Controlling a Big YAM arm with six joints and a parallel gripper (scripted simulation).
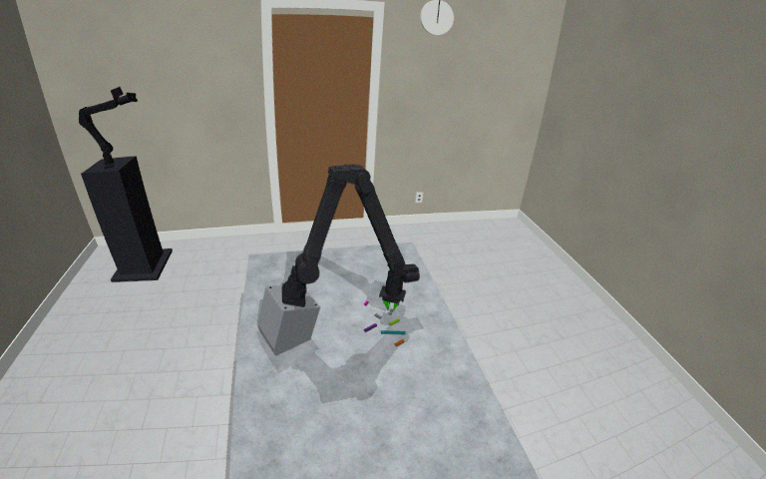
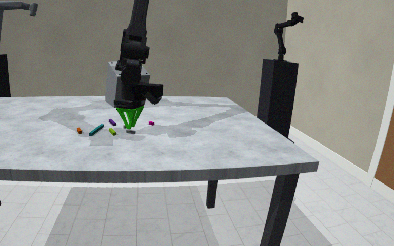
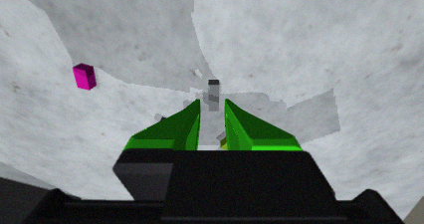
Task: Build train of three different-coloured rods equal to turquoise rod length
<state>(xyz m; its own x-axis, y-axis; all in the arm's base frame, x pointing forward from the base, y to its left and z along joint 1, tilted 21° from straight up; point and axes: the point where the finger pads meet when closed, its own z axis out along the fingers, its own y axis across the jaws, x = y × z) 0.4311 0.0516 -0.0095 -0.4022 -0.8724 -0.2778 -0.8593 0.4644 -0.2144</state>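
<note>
The lime rod lies 60 mm to the right of my hand and 20 mm below it. Round my hand: purple rod: 100 mm behind, 80 mm to the right, 20 mm below; magenta rod: 100 mm behind, 70 mm to the left, 20 mm below; turquoise rod: 120 mm to the right, 20 mm below, 10 mm behind.
</note>
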